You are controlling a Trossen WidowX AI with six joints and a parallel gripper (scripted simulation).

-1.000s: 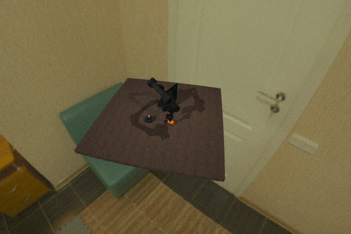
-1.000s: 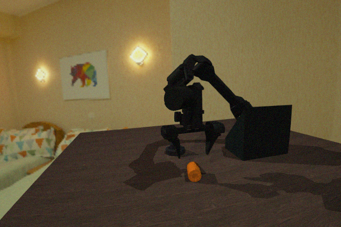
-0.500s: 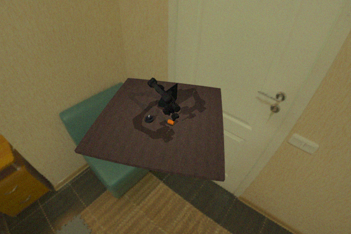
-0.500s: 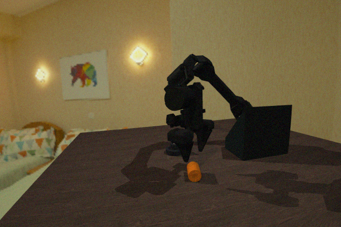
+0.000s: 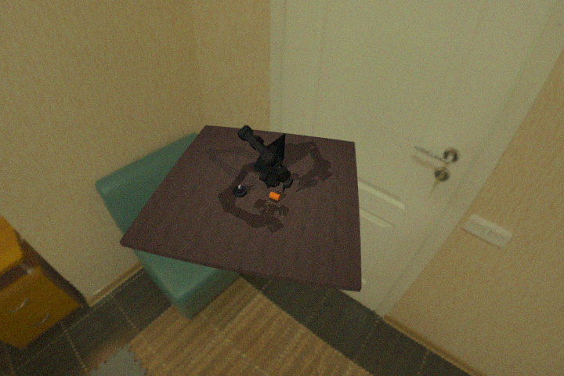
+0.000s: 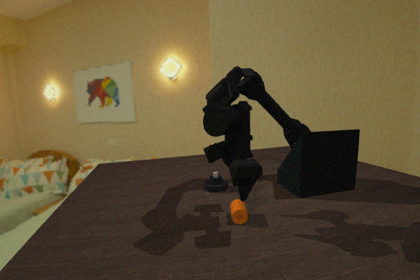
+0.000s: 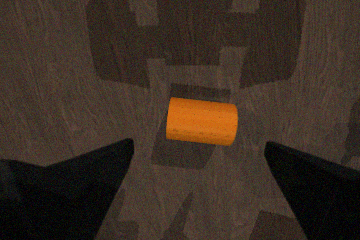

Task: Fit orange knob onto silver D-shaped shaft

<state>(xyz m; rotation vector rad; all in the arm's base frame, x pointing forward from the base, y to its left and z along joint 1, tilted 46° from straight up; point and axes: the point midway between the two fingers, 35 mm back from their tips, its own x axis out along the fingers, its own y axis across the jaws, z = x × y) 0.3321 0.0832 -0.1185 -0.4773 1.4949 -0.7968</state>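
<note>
Right now the orange knob is 5 cm below my gripper tip and 1 cm to the left of it. The rest, counted from my gripper tip: round pedestal (23 cm to the right, 4 cm below).
</note>
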